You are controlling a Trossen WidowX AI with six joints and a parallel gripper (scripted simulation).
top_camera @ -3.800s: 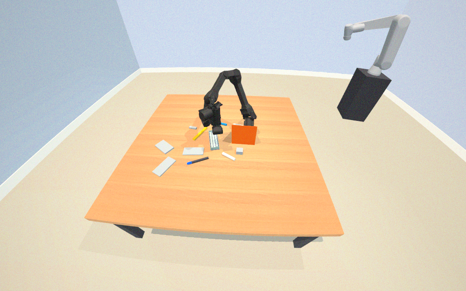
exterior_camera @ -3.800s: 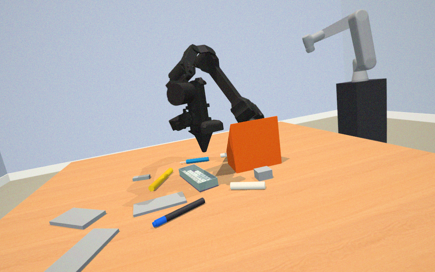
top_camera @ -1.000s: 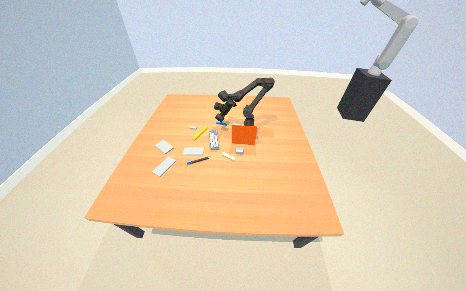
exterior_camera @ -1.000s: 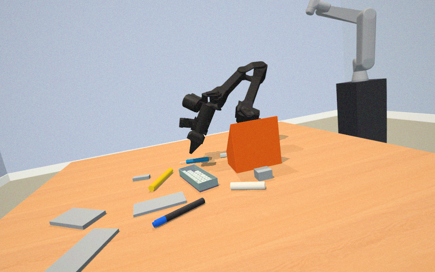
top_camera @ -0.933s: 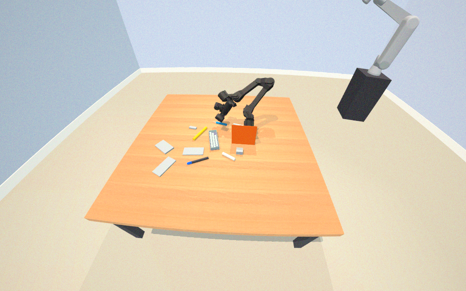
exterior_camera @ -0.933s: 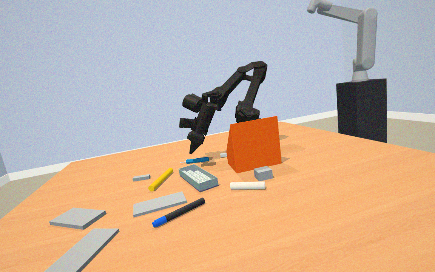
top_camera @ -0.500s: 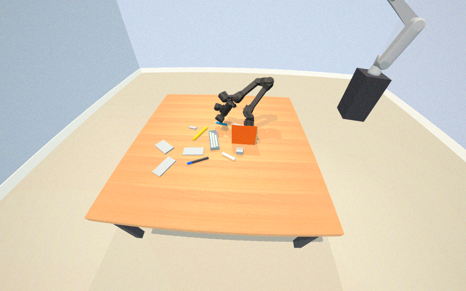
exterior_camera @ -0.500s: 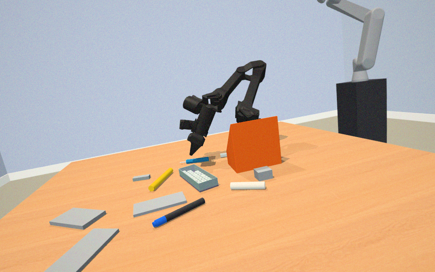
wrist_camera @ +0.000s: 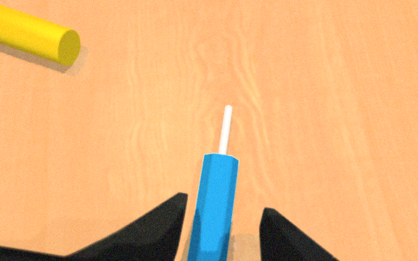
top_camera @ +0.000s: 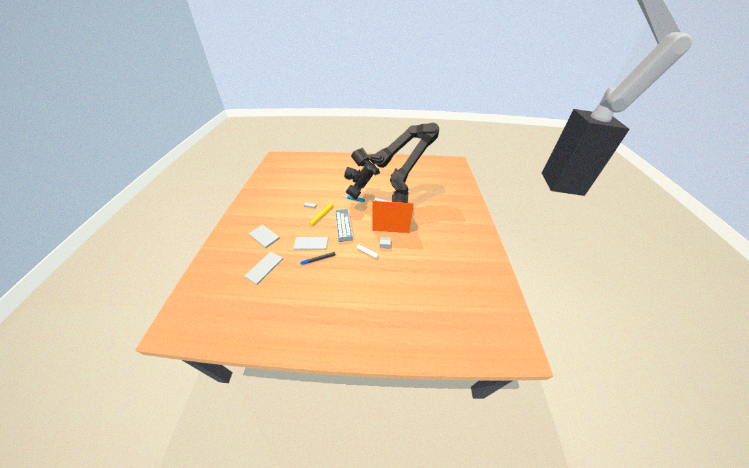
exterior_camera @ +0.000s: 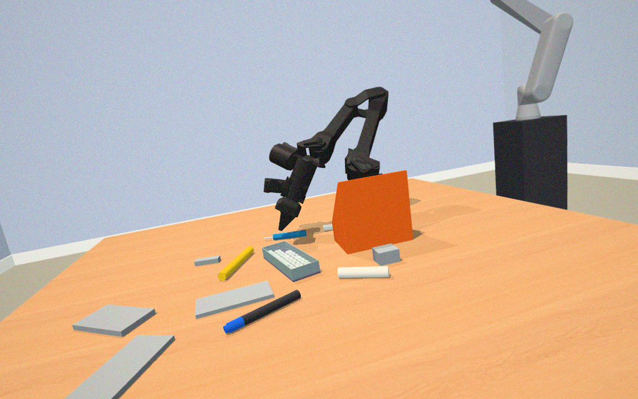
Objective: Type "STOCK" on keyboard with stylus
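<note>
My gripper tip is now 1 cm short of the blue stylus and 2 cm above it. From my gripper tip the other things lie so: thin grey tip (4 cm ahead, 2 cm below); grey cube (22 cm behind, 28 cm to the left, 2 cm below); yellow cylinder (11 cm ahead, 16 cm to the left, 2 cm below).
</note>
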